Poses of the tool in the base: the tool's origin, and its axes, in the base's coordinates. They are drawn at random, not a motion.
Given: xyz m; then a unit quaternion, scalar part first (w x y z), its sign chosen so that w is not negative.
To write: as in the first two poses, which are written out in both.
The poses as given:
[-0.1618, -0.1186, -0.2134, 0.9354, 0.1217, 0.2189, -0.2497]
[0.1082, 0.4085, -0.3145, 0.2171, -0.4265, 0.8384, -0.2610]
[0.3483, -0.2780, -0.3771, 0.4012, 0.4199, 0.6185, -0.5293]
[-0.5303, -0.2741, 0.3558, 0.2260, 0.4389, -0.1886, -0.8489]
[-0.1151, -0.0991, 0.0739, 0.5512, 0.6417, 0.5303, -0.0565]
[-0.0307, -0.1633, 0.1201, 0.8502, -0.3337, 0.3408, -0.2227]
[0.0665, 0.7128, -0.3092, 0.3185, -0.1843, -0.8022, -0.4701]
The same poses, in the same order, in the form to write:
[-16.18, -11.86, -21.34, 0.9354, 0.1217, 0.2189, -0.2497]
[10.82, 40.85, -31.45, 0.2171, -0.4265, 0.8384, -0.2610]
[34.83, -27.80, -37.71, 0.4012, 0.4199, 0.6185, -0.5293]
[-53.03, -27.41, 35.58, 0.2260, 0.4389, -0.1886, -0.8489]
[-11.51, -9.91, 7.39, 0.5512, 0.6417, 0.5303, -0.0565]
[-3.07, -16.33, 12.01, 0.8502, -0.3337, 0.3408, -0.2227]
[6.65, 71.28, -30.92, 0.3185, -0.1843, -0.8022, -0.4701]

